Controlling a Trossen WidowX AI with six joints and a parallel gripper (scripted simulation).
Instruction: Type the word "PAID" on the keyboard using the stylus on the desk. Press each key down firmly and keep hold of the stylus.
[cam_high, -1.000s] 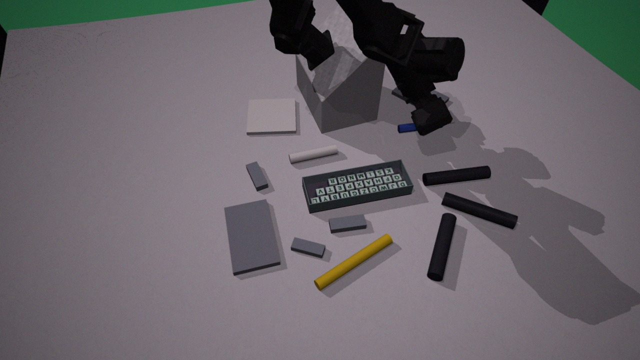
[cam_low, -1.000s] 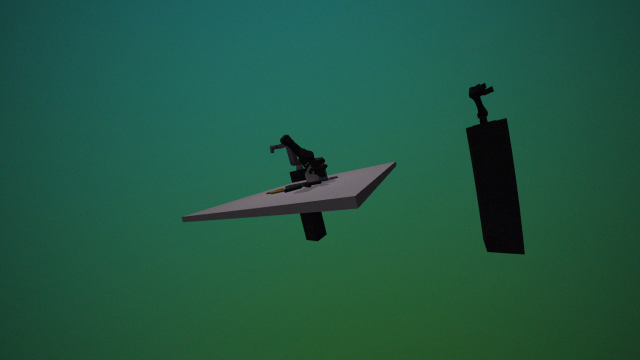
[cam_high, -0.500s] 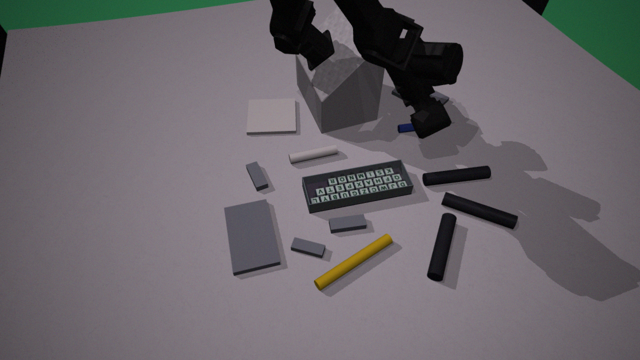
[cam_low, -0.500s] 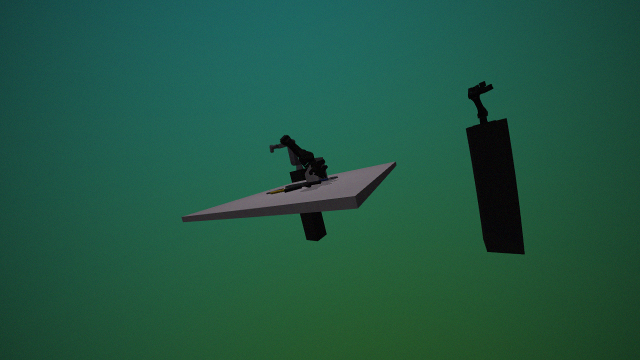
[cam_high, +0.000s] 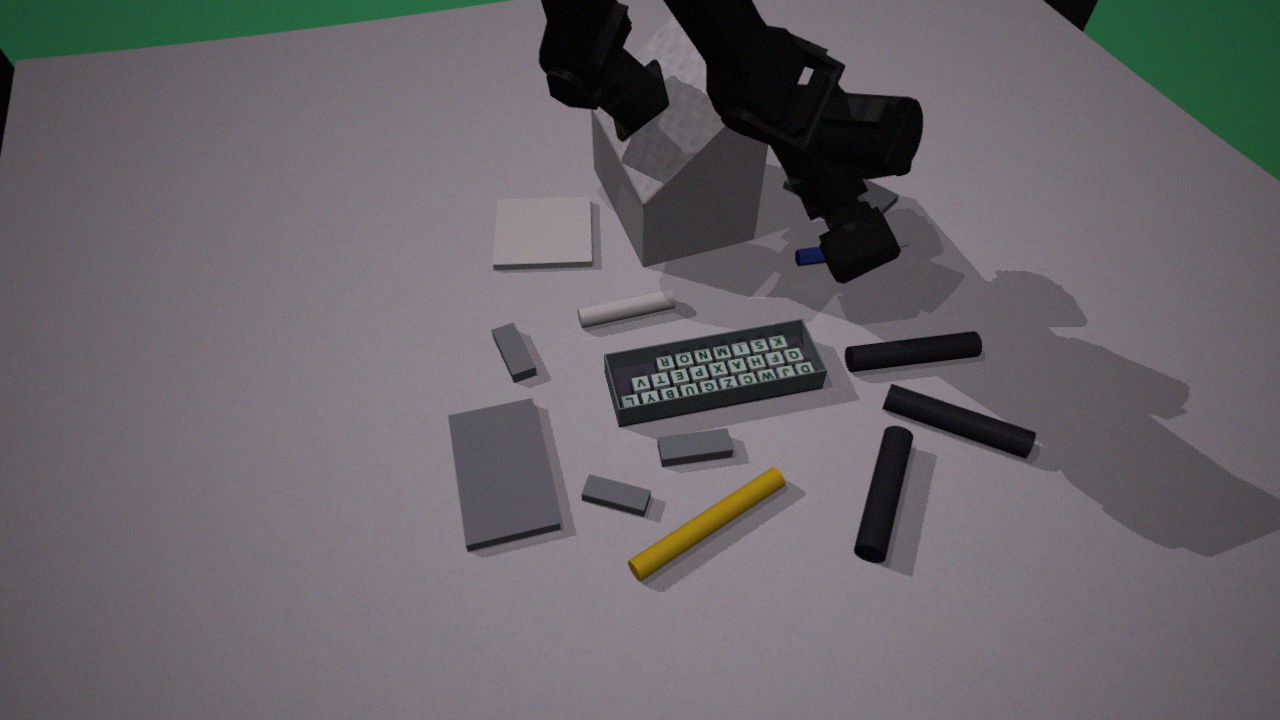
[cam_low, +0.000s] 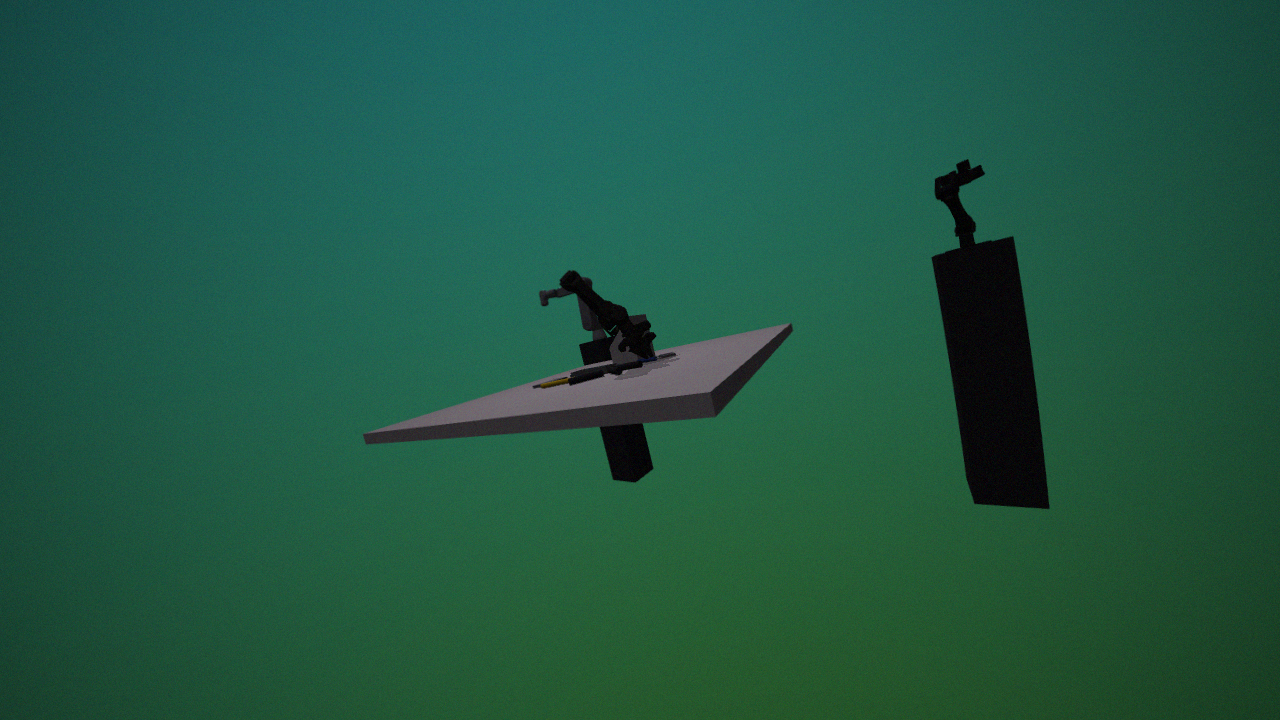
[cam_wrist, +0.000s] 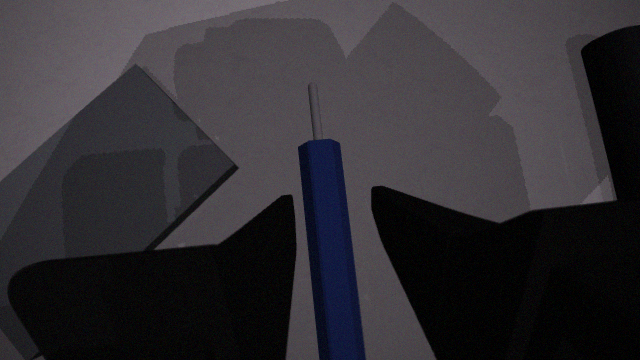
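The grey slab lies 100 mm behind my gripper tip, 10 mm to the left of it and 10 mm below it. From my gripper tip the other things lie so: stylus: 10 mm to the left, 10 mm below; then yellow cylinder: 280 mm ahead, 230 mm to the right, 10 mm below; then pale cylinder: 40 mm ahead, 250 mm to the right.
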